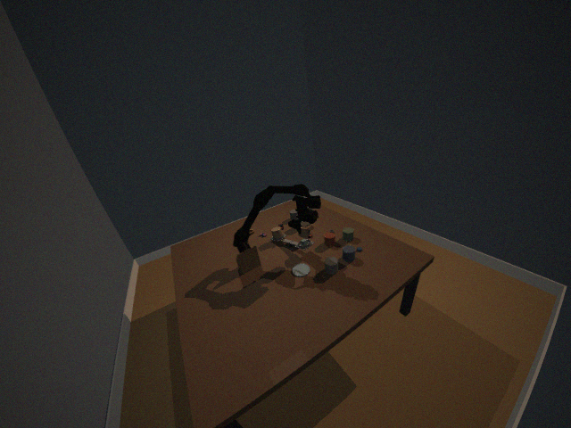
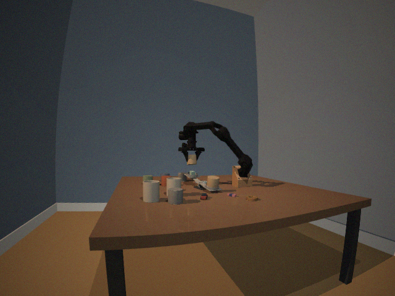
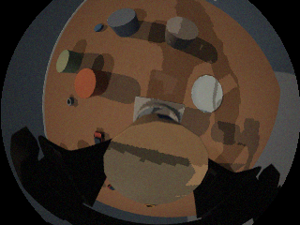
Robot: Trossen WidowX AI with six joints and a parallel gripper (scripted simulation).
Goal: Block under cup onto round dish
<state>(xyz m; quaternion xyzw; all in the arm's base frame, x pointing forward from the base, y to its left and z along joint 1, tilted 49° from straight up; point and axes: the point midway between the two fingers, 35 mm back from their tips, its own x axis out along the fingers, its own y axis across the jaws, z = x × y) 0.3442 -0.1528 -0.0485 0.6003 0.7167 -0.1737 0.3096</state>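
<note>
The pale green block is 8 cm below my gripper tip and 1 cm to the left of it. Also, from my gripper tip: small grey balance (15 cm below, 13 cm to the left, 3 cm behind); then tan cup (2 cm to the right, 1 cm above); then round dish (17 cm below, 11 cm behind, 10 cm to the right).
</note>
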